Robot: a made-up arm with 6 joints.
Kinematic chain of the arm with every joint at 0, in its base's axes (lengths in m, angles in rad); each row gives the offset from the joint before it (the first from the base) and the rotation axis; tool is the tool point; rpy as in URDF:
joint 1: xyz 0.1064 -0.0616 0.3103 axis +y
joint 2: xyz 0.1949 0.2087 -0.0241 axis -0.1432 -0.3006 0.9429
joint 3: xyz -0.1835 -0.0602 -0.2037 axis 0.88 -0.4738 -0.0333
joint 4: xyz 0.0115 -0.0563 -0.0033 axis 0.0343 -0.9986 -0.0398
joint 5: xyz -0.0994 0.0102 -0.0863 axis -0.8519 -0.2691 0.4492
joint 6: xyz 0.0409 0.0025 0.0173 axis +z
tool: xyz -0.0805 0.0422 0.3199 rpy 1.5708 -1.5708 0
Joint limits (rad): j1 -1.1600..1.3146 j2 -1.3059..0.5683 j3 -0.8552..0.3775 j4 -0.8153..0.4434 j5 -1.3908..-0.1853 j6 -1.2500..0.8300
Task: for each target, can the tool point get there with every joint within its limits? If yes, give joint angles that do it. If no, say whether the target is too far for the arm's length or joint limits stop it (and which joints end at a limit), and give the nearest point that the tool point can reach.
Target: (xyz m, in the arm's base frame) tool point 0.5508 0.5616 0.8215
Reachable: no: joint limits stop it (at a limit: joint 2, joint 3, joint 5) | nearest point 0.2625 0.3569 0.4898 | short by 0.485 m
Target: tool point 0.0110 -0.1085 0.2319
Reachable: yes | joints -0.3664 -0.3195 -0.1595 0.1748 -1.1609 -0.7672
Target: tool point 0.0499 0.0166 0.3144
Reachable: yes | joints -0.7949 -0.2323 -0.3015 0.1806 -0.7134 -0.8159
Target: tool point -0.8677 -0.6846 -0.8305
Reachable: no: too far | nearest point -0.1841 -0.3526 -0.0299 | short by 1.104 m
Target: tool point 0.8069 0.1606 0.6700
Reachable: no: joint limits stop it (at a limit: joint 2, joint 3, joint 4, joint 6) | nearest point 0.3953 0.0937 0.4587 | short by 0.467 m
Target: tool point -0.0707 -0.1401 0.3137
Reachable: yes | joints 0.6897 -0.3927 0.2097 -0.5360 -1.1965 -0.0987
